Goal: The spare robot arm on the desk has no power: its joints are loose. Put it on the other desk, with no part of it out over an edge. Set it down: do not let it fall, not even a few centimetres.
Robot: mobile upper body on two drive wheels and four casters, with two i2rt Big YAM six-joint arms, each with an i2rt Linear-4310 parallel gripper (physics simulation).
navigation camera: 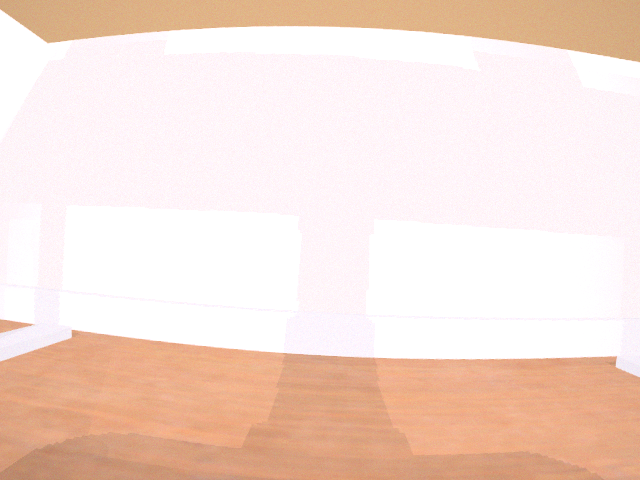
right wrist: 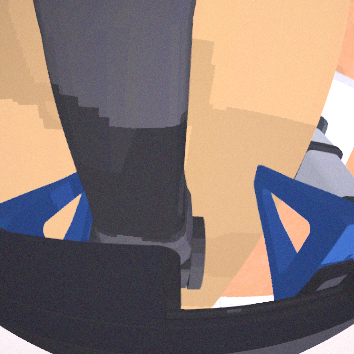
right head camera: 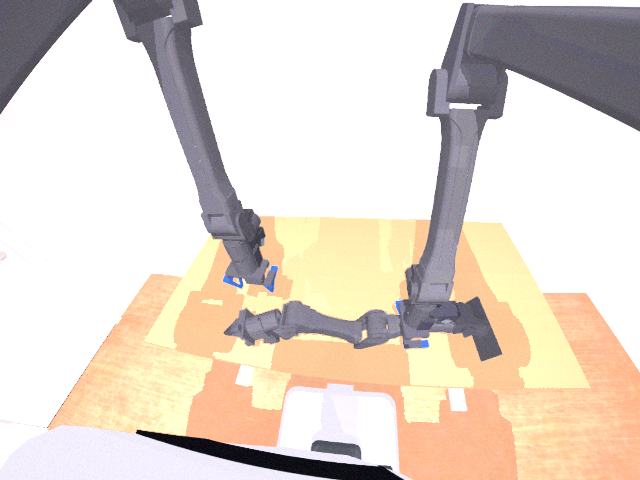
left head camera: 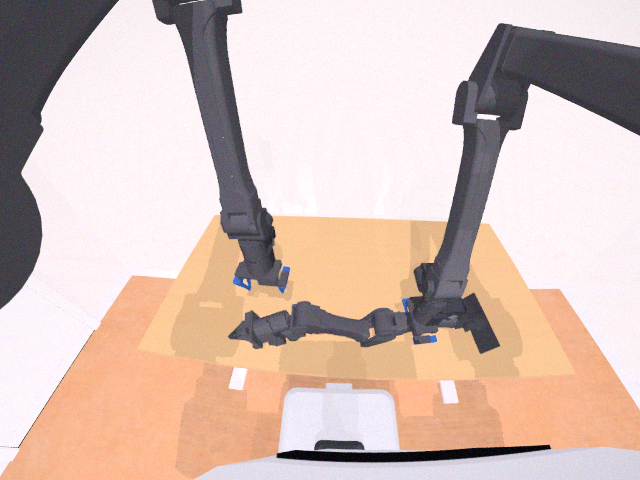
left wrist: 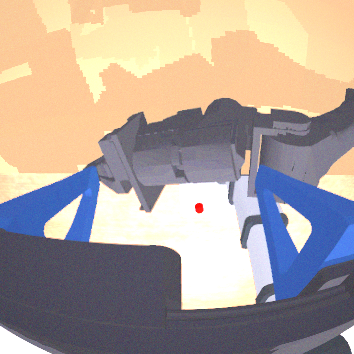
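The dark grey spare arm [left head camera: 330,322] [right head camera: 325,324] [left wrist: 210,160] [right wrist: 120,75] lies stretched left to right on the tan desk [left head camera: 336,258] [right head camera: 336,258] [right wrist: 250,75], near its lower edge. Its flat black base plate [left head camera: 485,333] [right head camera: 488,338] is at the right, its pointed end at the left. My right gripper [left head camera: 415,322] [right head camera: 408,325] [right wrist: 175,173] is open, its fingers on either side of a link near the base; contact is unclear. My left gripper [left head camera: 262,287] [right head camera: 252,285] [left wrist: 176,174] is open, above and behind the pointed end, holding nothing. The other desk cannot be made out.
My white base [left head camera: 338,415] [right head camera: 338,413] stands below the desk's near edge, on an orange wood floor [left head camera: 129,361] [navigation camera: 206,387]. Two white strips [left head camera: 237,378] [left head camera: 448,391] show beyond that edge. In the navigation view, white walls [navigation camera: 336,155] rise behind the floor, with a low white ledge [navigation camera: 36,341] at left.
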